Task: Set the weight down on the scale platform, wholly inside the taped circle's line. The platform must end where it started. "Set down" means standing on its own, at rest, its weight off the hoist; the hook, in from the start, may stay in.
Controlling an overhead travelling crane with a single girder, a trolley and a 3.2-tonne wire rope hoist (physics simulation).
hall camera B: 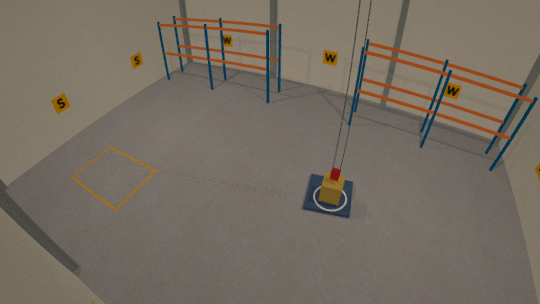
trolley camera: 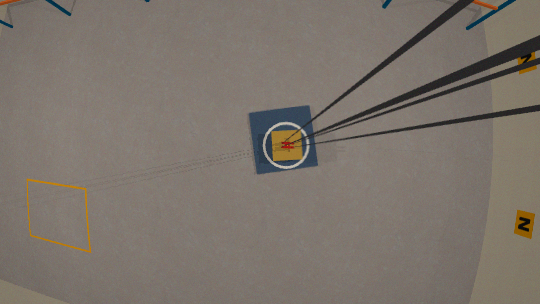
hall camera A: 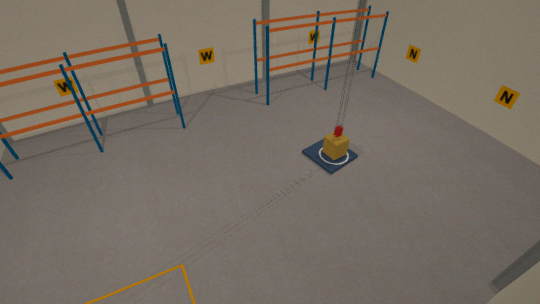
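The yellow weight (hall camera A: 335, 148) (hall camera B: 330, 194) (trolley camera: 294, 155) is upright over the dark blue scale platform (hall camera A: 312, 151) (hall camera B: 316, 180) (trolley camera: 261, 120). No gap shows between them in the hall views, but I cannot tell whether it rests there or hangs barely above. Its outline lies inside the white taped circle (hall camera A: 334, 164) (hall camera B: 330, 210) (trolley camera: 286, 123) in the trolley view; its far lower edges are hidden. My gripper, the hook under the red block (hall camera A: 338, 131) (hall camera B: 335, 174) (trolley camera: 287, 145), is at the weight's top. The hook itself is too small to make out. The ropes look straight.
Blue and orange racks (hall camera A: 267, 65) (hall camera B: 268, 67) stand along the W wall, well away from the platform. A yellow outlined square (hall camera A: 135, 284) (hall camera B: 95, 161) (trolley camera: 56, 184) is marked on the floor, far from the platform. The ropes rise above the block.
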